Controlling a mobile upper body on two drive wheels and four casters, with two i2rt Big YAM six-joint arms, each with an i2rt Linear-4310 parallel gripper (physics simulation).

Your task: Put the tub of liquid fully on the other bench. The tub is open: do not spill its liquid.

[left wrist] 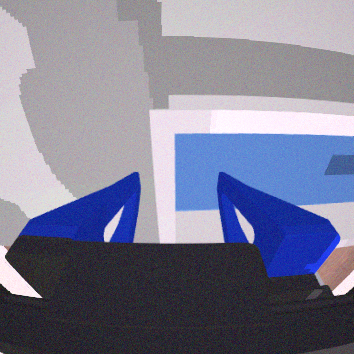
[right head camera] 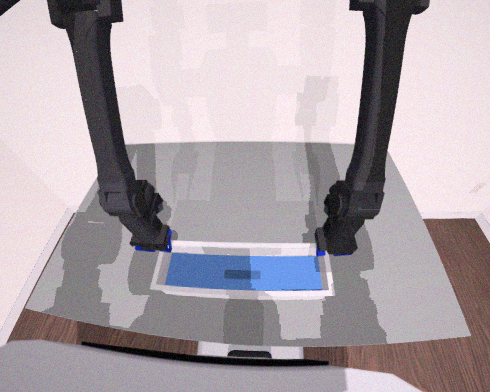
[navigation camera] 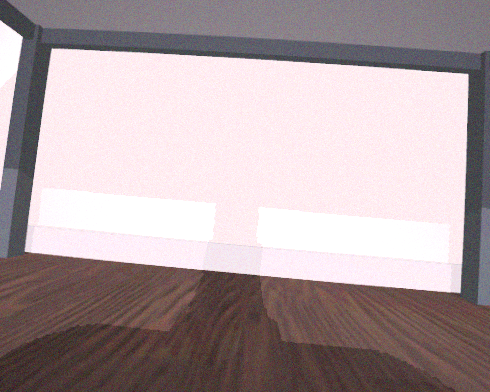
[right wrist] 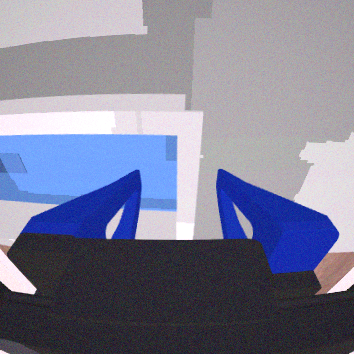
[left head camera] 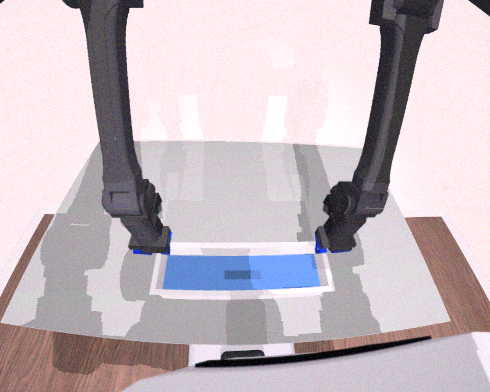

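Observation:
A white open tub (left head camera: 200,294) (right head camera: 200,293) (left wrist: 162,175) (right wrist: 189,175) stands level on a grey bench top (left head camera: 240,215) (right head camera: 240,215). Blue liquid (left head camera: 200,270) (right head camera: 200,270) (left wrist: 250,165) (right wrist: 100,160) lies inside it. My left gripper (left head camera: 156,247) (right head camera: 157,245) (left wrist: 178,179) is open at the tub's left end, near the far corner. My right gripper (left head camera: 331,247) (right head camera: 331,250) (right wrist: 178,177) is open at the right end, near the far corner. In each wrist view, the end rim shows between the spread fingers, one finger over the tub and one outside. Finger height above the rim is unclear.
Brown wood floor (left head camera: 450,260) (right head camera: 460,270) (navigation camera: 325,310) surrounds the bench. My pale body edge (left head camera: 350,370) (right head camera: 150,372) crosses the bottom of both head views. The navigation view shows a pale wall (navigation camera: 250,125) inside a dark frame (navigation camera: 250,47). A second bench is not identifiable.

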